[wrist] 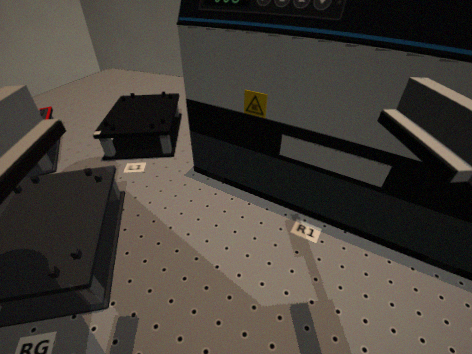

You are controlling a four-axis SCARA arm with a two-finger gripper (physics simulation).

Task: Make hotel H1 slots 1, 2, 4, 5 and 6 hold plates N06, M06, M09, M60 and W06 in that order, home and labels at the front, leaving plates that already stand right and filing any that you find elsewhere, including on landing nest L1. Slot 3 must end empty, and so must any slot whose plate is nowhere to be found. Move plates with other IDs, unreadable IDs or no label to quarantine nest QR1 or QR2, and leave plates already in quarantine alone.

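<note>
My gripper (227,100) is open, its two pale fingers wide apart at the left and right edges of the wrist view, with no plate between them. Landing nest L1 (142,112) is a black raised platform with small pegs at the back left, beyond the left finger. No plate shows on its top. Its white L1 label (135,167) lies on the deck in front. Hotel H1, the quarantine nests QR1 and QR2 and any plates do not show in this view.
A large grey and black device (325,100) with a yellow warning sign (255,103) stands behind the R1 label (306,231). A dark pegged platform (55,230) stands at the left behind the RG label (35,345). A small red-edged object (49,112) shows at the far left.
</note>
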